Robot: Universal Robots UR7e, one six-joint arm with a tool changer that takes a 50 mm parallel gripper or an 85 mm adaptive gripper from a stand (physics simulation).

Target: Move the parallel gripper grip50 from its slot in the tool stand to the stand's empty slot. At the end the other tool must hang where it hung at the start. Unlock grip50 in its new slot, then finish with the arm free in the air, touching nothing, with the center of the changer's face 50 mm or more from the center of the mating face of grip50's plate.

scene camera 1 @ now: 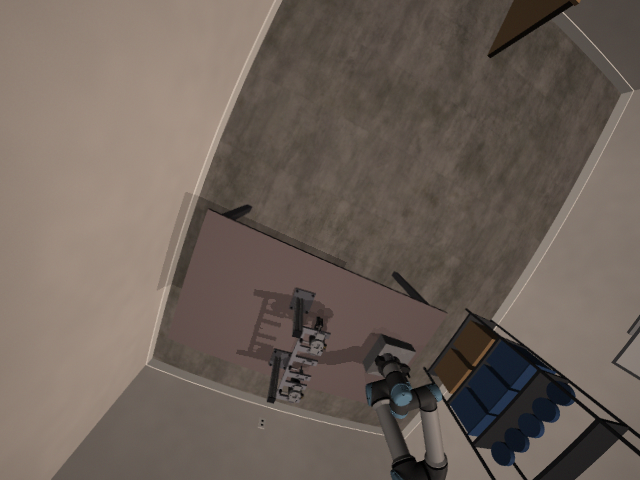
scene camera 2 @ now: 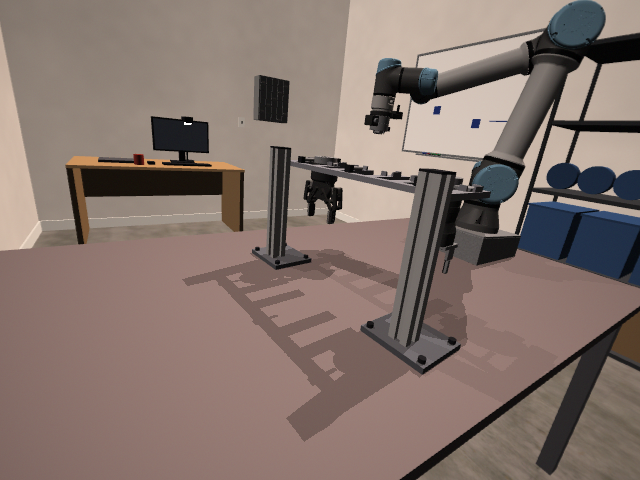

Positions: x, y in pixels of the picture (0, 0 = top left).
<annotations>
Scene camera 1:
tool stand: 302, 300
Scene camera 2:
parallel gripper grip50: 447, 244
adaptive gripper: 321, 186
tool stand: 402, 332
</annotations>
